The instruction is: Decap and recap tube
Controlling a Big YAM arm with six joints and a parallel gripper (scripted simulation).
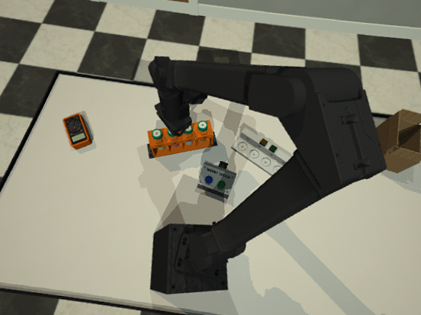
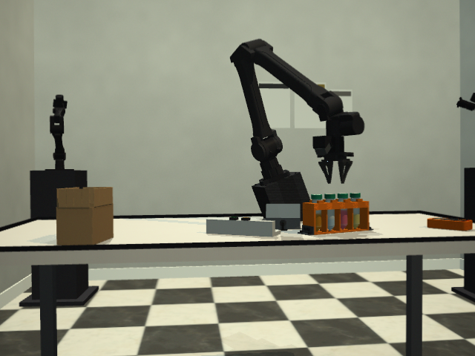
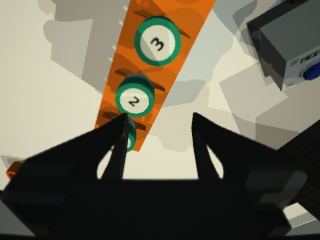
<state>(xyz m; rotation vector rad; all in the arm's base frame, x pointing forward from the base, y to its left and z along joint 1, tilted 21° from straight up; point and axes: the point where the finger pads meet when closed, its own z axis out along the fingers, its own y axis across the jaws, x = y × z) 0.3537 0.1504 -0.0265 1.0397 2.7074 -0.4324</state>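
The cap lies 7 cm to the left of my hand, 5 cm below it and 1 cm behind it. The rest, counted from my hand: key housing 15 cm to the right, 11 cm below, 10 cm behind; green key 18 cm to the right, 12 cm behind, 10 cm below; blue key 13 cm to the right, 12 cm behind, 10 cm below.
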